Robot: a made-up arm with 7 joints. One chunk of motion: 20 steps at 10 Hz.
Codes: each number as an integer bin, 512 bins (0 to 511) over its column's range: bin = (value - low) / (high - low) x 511, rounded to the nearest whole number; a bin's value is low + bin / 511 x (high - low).
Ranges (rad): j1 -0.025..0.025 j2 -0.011..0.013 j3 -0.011..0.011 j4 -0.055..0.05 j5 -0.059..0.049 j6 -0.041..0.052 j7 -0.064..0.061
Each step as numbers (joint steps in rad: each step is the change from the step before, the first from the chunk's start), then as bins.
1 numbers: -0.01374 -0.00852 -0.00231 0.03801 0.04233 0.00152 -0.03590
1 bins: 115 53 202 453 479 234 115
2 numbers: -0.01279 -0.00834 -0.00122 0.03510 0.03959 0.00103 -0.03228
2 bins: 125 57 227 438 466 231 130
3 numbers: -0.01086 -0.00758 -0.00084 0.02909 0.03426 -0.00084 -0.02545
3 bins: 145 73 236 409 441 221 158
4 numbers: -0.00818 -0.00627 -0.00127 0.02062 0.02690 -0.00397 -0.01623
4 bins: 172 101 226 368 406 203 195
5 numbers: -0.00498 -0.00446 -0.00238 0.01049 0.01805 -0.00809 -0.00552
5 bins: 205 139 200 319 365 181 239
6 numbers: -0.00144 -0.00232 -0.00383 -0.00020 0.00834 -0.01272 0.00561
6 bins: 241 185 167 267 319 155 285
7 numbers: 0.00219 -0.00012 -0.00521 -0.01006 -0.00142 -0.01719 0.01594
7 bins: 278 232 134 219 272 131 327
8 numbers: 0.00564 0.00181 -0.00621 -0.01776 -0.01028 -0.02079 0.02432
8 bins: 313 273 111 181 231 111 361
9 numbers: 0.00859 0.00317 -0.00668 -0.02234 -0.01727 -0.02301 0.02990
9 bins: 343 302 100 159 197 99 384
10 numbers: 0.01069 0.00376 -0.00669 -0.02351 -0.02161 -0.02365 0.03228
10 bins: 365 314 100 153 177 95 394
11 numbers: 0.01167 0.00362 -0.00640 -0.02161 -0.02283 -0.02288 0.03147
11 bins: 375 311 107 162 171 100 390
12 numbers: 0.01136 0.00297 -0.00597 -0.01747 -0.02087 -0.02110 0.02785
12 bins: 372 297 117 183 180 109 375
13 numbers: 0.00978 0.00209 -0.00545 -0.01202 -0.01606 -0.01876 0.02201
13 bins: 355 279 129 209 203 122 352
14 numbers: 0.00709 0.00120 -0.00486 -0.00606 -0.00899 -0.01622 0.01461
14 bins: 328 260 143 238 237 136 321
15 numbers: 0.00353 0.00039 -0.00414 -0.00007 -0.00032 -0.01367 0.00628
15 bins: 292 243 159 267 278 150 287
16 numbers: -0.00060 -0.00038 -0.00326 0.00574 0.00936 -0.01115 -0.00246
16 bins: 249 226 180 296 323 164 252
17 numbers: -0.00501 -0.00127 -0.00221 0.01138 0.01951 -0.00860 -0.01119
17 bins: 204 207 204 323 371 178 216
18 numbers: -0.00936 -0.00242 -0.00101 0.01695 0.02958 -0.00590 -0.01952
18 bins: 160 183 232 350 419 193 182
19 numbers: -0.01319 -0.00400 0.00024 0.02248 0.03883 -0.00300 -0.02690
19 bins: 121 149 261 377 463 209 152
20 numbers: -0.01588 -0.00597 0.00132 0.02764 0.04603 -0.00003 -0.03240
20 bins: 93 107 286 402 497 225 129
